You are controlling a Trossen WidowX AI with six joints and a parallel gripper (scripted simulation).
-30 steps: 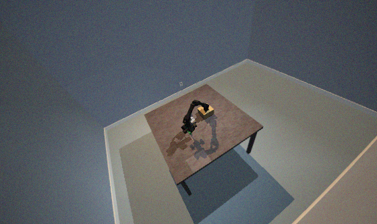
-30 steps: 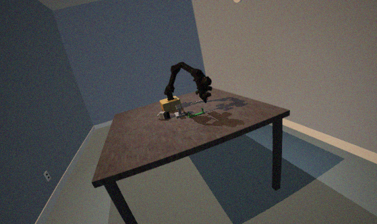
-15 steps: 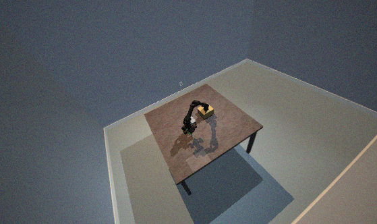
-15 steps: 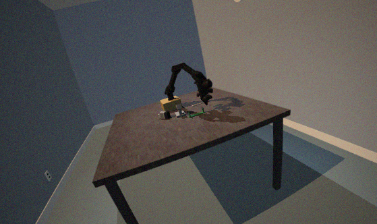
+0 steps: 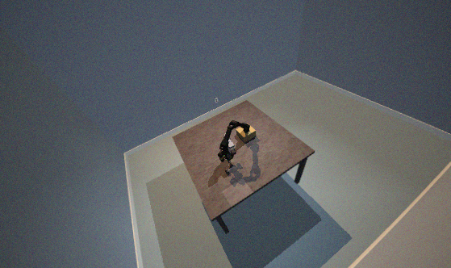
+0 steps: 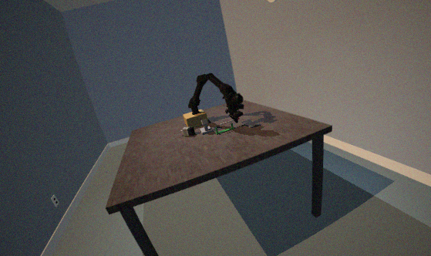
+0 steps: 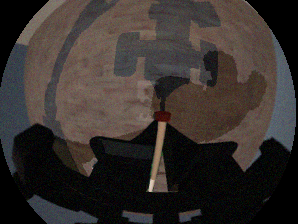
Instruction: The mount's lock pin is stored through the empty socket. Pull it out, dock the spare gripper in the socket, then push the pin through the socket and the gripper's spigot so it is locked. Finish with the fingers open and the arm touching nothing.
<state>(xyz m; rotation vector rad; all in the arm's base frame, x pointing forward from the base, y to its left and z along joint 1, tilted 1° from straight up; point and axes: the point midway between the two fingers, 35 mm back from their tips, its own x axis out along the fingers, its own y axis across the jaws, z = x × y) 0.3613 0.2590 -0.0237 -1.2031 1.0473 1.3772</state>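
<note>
My gripper tip is 10 cm to the left of the green strip, 1 cm short of it and 1 cm above it. Also, from my gripper tip: grey post (23 cm to the right, 8 cm behind, 2 cm above); spare gripper (37 cm to the right, 12 cm behind, 1 cm below).
</note>
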